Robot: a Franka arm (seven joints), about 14 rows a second.
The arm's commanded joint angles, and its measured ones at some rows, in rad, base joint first. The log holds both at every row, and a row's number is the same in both.
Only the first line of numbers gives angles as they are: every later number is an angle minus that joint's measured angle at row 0.
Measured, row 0:
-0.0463 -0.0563 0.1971 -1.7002 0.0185 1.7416 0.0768
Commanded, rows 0 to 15:
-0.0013 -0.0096 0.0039 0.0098 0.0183 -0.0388 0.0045
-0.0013 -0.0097 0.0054 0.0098 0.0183 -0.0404 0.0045
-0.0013 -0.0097 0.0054 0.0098 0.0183 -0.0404 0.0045
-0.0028 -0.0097 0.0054 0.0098 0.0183 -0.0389 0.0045
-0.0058 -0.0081 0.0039 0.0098 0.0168 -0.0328 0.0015
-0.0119 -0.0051 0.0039 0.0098 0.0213 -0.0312 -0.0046
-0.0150 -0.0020 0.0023 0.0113 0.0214 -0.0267 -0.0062
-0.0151 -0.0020 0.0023 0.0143 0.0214 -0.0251 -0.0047
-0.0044 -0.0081 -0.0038 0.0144 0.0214 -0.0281 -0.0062
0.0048 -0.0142 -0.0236 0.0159 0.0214 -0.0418 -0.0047
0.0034 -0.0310 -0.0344 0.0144 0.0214 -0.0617 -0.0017
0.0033 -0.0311 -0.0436 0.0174 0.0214 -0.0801 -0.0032
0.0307 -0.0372 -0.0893 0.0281 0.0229 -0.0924 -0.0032
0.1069 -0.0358 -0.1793 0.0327 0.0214 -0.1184 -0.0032
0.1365 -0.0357 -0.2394 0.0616 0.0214 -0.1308 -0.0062
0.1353 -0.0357 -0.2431 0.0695 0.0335 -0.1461 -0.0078
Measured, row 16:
0.1040 -0.0325 -0.1884 0.0376 0.0009 -0.1069 -0.0006
